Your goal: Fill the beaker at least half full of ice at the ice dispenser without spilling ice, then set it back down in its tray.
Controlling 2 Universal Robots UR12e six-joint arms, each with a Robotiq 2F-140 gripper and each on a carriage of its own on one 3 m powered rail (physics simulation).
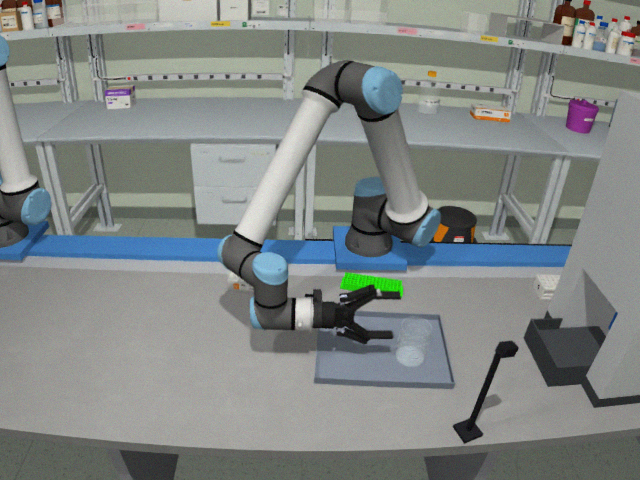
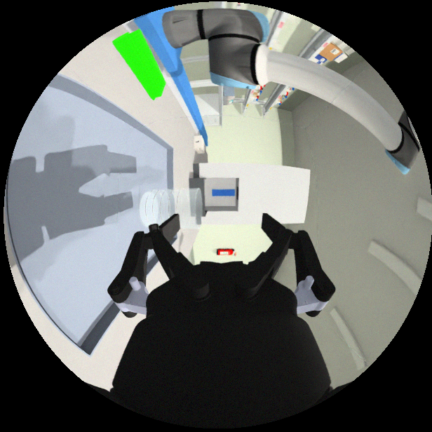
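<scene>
A clear beaker (image 1: 413,343) (image 2: 172,206) stands upright at the right side of the blue-grey tray (image 1: 382,383) (image 2: 65,280); no ice shows in it. My left gripper (image 1: 396,315) (image 2: 220,220) is open and empty. It is held level above the tray with its fingers pointing toward the ice dispenser (image 1: 589,206) (image 2: 270,192). The beaker is ahead of the fingertips and off to one side, not between them. The dispenser has a dark open bin (image 1: 568,356) at its front and a blue strip inside its recess. My right gripper does not show.
A green rack (image 1: 372,283) (image 2: 142,65) lies behind the tray. A black stand (image 1: 485,384) rises at the front right, between tray and dispenser. A white box (image 1: 238,282) is partly hidden behind the left arm. A white rack (image 1: 546,286) sits near the dispenser.
</scene>
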